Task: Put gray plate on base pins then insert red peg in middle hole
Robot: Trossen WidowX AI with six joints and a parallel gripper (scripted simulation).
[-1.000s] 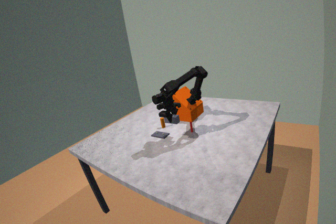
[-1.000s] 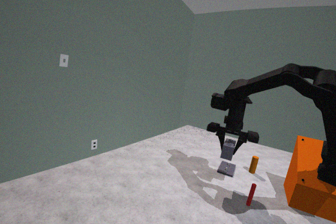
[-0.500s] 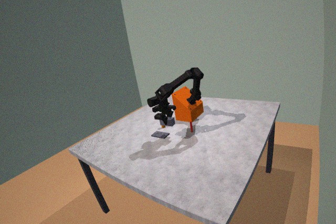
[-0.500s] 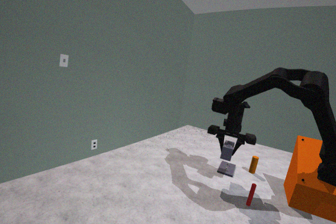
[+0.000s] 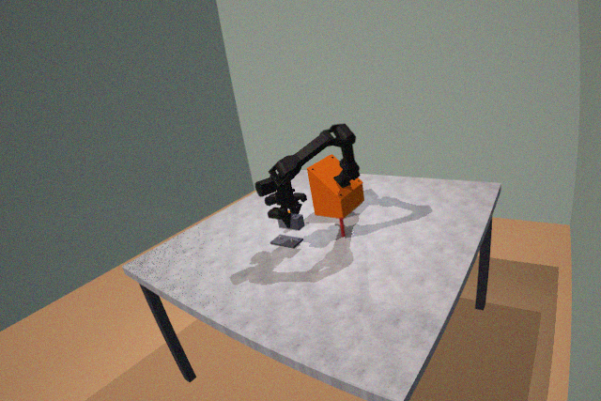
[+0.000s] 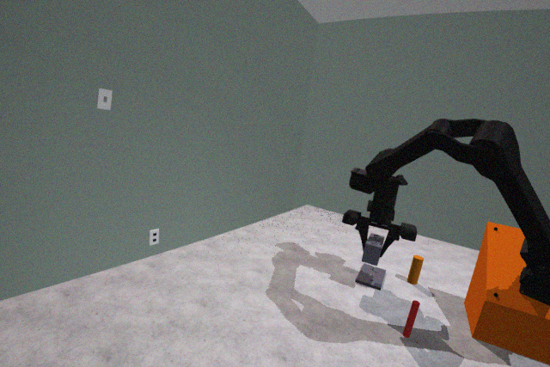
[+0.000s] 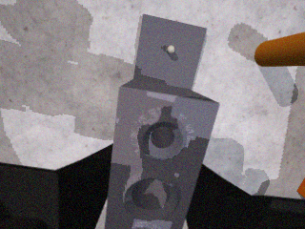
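My gripper tip is 50 mm to the left of the gray base and 80 mm above it. Also, from my gripper tip: red peg (140 mm behind, 130 mm to the left, 50 mm below); then short orange peg (100 mm behind, 120 mm to the right, 50 mm below); then gray plate (30 mm above).
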